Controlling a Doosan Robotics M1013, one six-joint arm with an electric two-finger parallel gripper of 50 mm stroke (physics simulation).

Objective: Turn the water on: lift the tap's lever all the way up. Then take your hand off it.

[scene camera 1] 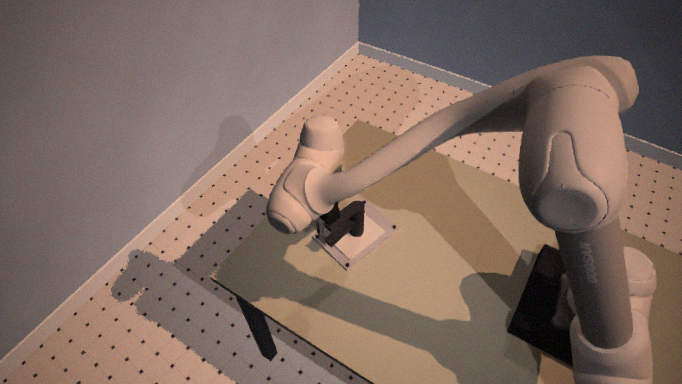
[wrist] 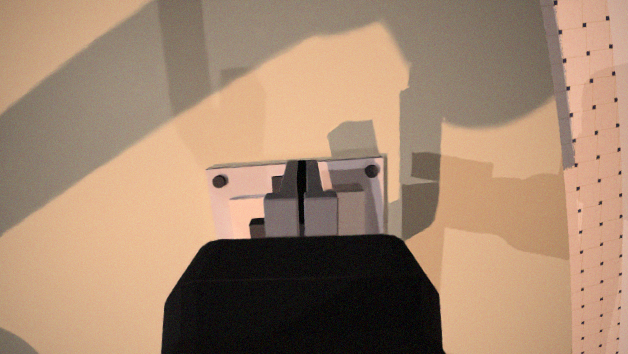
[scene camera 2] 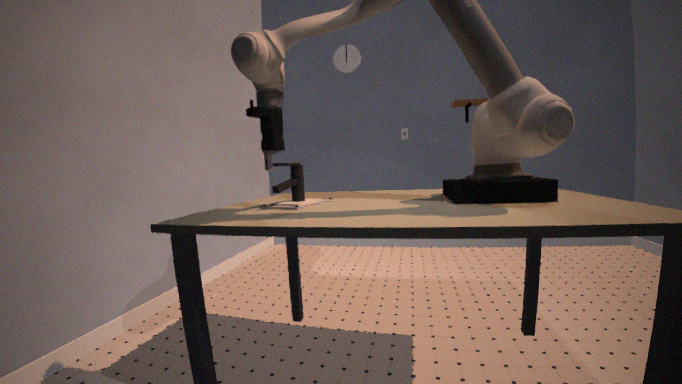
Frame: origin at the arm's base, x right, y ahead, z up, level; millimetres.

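Where they show: gripper, fingertip midpoint: (scene camera 1: 321, 231) (wrist: 302, 179) (scene camera 2: 269, 170); arm's base, origin of the base link: (scene camera 2: 497, 179).
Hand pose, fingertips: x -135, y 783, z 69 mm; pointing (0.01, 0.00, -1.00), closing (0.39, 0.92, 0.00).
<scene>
Things, the pixels of their top centre, and the offset from my fingertips. "pt": a spot on its surface instead. Level surfaces: height alone.
- dark tap, surface spot: (scene camera 1: 358, 227) (scene camera 2: 300, 186) pt dz -67, dx +108, dy -73 mm
- pale square plate, middle of its top: (wrist: 303, 276) (scene camera 1: 356, 231) (scene camera 2: 298, 201) dz -122, dx +126, dy -57 mm
- spout, middle of its top: (wrist: 295, 260) (scene camera 1: 340, 227) (scene camera 2: 285, 179) dz -35, dx +60, dy -33 mm
- table, its level: dz -134 mm
The dark tap (scene camera 1: 358, 227) (scene camera 2: 298, 185) stands upright on a pale square plate (scene camera 1: 372, 248) (scene camera 2: 314, 202) (wrist: 215, 205). Its thin lever (scene camera 2: 286, 164) looks about level, reaching from the column's top towards my gripper. The spout (scene camera 2: 284, 186) (wrist: 276, 184) slants out below it. My gripper (scene camera 2: 269, 168) (wrist: 302, 179) points down and is shut, with nothing between its fingers. Its tips are at the lever's free end, reaching slightly below lever height in the second scene view; whether they touch it I cannot tell. In the wrist view the fingers hide part of the tap.
The tap's plate lies on the table (scene camera 1: 400, 280) (scene camera 2: 375, 215), near the end by the grey wall (scene camera 2: 125, 125). The arm's black base block (scene camera 1: 537, 295) (scene camera 2: 500, 191) stands at the other side. A wall clock (scene camera 2: 347, 58) and an orange shelf (scene camera 2: 467, 103) are in the background.
</scene>
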